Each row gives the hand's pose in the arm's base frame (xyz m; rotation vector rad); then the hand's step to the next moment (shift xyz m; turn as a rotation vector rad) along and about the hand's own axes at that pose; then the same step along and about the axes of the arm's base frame.
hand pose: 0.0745 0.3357 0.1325 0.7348 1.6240 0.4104
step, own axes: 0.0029 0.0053 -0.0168 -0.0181 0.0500 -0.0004
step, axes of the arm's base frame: -0.0153 0.0081 0.0045 0.0121 0.0247 0.0455
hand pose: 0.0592 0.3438 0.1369 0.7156 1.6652 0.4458
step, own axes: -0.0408 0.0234 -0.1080 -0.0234 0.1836 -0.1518
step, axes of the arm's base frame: -0.0958 -0.0002 0.0685 -0.1060 0.1334 0.1681
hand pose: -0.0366 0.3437 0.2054 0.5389 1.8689 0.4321
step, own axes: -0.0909 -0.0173 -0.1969 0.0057 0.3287 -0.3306
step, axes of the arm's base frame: -0.1597 -0.0727 0.1286 -0.2595 0.2630 0.2843
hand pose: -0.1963 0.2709 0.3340 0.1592 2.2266 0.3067
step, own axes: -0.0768 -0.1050 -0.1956 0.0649 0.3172 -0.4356
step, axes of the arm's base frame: -0.1061 -0.1500 0.1464 -0.3787 0.2476 0.2998
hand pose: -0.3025 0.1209 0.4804 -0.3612 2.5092 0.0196
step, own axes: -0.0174 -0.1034 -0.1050 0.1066 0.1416 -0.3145
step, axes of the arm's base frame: -0.0184 -0.1052 0.1031 -0.2974 0.0795 0.1885
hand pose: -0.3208 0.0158 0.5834 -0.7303 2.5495 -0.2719
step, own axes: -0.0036 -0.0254 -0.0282 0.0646 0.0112 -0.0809
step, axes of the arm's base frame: 0.0002 -0.0177 0.0338 -0.0930 -0.0208 0.0420
